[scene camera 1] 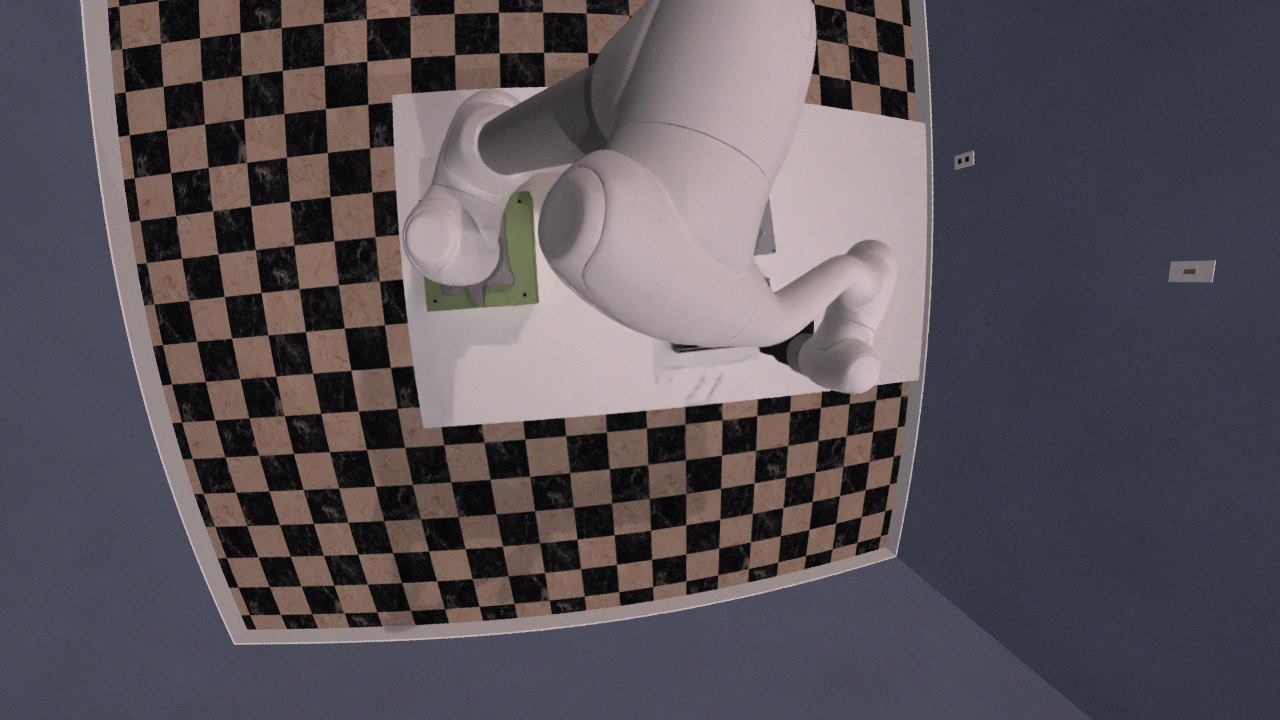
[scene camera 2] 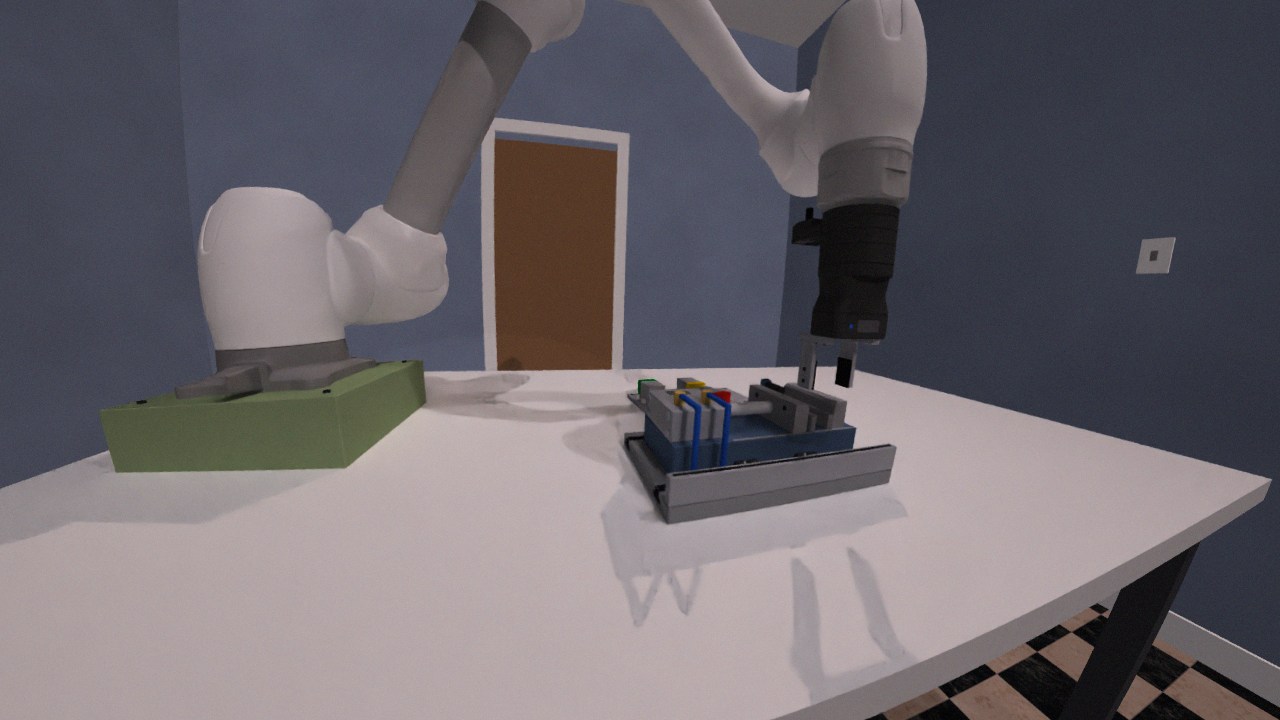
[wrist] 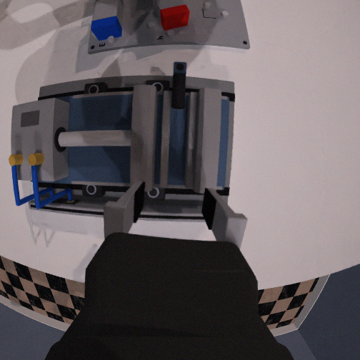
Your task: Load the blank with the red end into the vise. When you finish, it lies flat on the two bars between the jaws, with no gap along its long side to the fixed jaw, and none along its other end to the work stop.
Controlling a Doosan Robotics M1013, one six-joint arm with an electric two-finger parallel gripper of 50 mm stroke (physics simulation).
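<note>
The blank's red end (wrist: pixel 175 17) (scene camera 2: pixel 721 396) shows on a grey plate (wrist: pixel 225 37) behind the vise; the rest of that blank is not clear. The vise (wrist: pixel 100 170) (scene camera 2: pixel 747 443) has a moving jaw (wrist: pixel 143 137) on a rod and a fixed jaw (wrist: pixel 210 140) at the right. Between them run two bars (wrist: pixel 165 145) (wrist: pixel 190 150), with blue vise floor showing between the bars. The dark work stop (wrist: pixel 178 91) is at their far end. My gripper (wrist: pixel 173 197) (scene camera 2: pixel 826 368) is open and empty, pointing down above the jaws' height in the scene camera 2 view. In the scene camera 1 view the arm hides it.
A blue block (wrist: pixel 106 28) lies left of the red end on the plate. Blue hoses (wrist: pixel 36 187) (scene camera 2: pixel 696 434) stand at the vise's actuator block (wrist: pixel 40 120). The vise has a raised front rail (scene camera 2: pixel 778 481). The arm's green base block (scene camera 2: pixel 232 429) (scene camera 1: pixel 523 259) stands on the white table (scene camera 1: pixel 501 376).
</note>
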